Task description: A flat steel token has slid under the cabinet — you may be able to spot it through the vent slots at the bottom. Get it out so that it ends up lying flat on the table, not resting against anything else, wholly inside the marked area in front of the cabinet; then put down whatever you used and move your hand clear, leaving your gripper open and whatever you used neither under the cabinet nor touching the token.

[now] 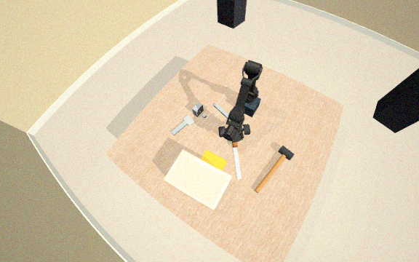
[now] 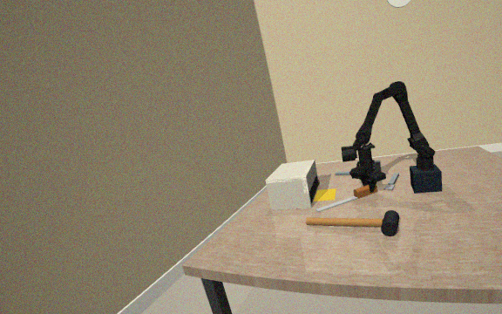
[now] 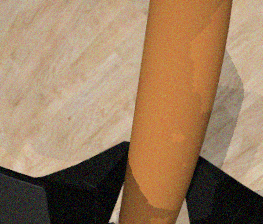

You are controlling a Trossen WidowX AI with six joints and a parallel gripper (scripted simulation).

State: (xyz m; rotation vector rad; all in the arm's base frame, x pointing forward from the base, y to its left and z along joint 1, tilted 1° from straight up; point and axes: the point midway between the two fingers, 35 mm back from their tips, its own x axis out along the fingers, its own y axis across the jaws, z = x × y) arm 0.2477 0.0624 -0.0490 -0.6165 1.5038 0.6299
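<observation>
Now: the tiny cube 10 mm ahead of my gripper tip and 250 mm to the right of it. The rest, counted from my gripper tip: grey t-shaped tool (140 mm ahead, 310 mm to the right); then grey flat tool (90 mm behind, 120 mm to the right); then grey block (10 mm ahead, 300 mm to the right, 30 mm above).
</observation>
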